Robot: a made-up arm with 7 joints.
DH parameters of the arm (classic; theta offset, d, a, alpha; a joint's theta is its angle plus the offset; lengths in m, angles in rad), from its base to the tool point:
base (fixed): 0 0 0 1.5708
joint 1: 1.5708 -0.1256 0 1.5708
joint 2: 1.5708 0 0 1.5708
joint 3: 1.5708 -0.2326 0 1.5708
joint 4: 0 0 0 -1.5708
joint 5: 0 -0.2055 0 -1.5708
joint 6: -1.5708 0 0 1.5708
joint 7: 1.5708 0 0 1.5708
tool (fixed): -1.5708 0 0 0
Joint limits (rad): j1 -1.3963..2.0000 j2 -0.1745..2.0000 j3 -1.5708..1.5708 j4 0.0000..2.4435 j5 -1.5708..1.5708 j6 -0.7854..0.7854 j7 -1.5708..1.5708
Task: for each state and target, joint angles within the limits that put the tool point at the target. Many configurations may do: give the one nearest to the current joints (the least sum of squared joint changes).
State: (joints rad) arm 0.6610 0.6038 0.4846 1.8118 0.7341 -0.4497 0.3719
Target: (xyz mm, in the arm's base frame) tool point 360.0 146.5 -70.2
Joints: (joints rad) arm 0.8440 -0.0016 0.1141 1.1548 0.7341 -0.4497 0.3719
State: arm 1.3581 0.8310 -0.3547 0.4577 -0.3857 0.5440 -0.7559
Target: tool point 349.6 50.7 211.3
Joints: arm 1.8467 -0.0344 -0.5160 0.6493 -0.3857 0.5440 -0.7559
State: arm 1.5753 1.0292 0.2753 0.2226 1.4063 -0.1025 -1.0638
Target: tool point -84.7 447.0 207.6
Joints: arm 1.1439 1.8776 0.3626 0.9289 1.4063 -0.1025 -1.0638
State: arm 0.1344 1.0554 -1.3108 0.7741 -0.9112 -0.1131 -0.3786
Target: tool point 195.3 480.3 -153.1
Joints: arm 0.8037 1.0955 -1.1538 0.3093 -0.9112 -0.1131 -0.3786
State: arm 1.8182 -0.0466 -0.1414 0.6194 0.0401 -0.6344 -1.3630
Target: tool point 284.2 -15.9 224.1
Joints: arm 1.8193 -0.1745 -0.5077 0.9619 0.0401 -0.6344 -1.3630
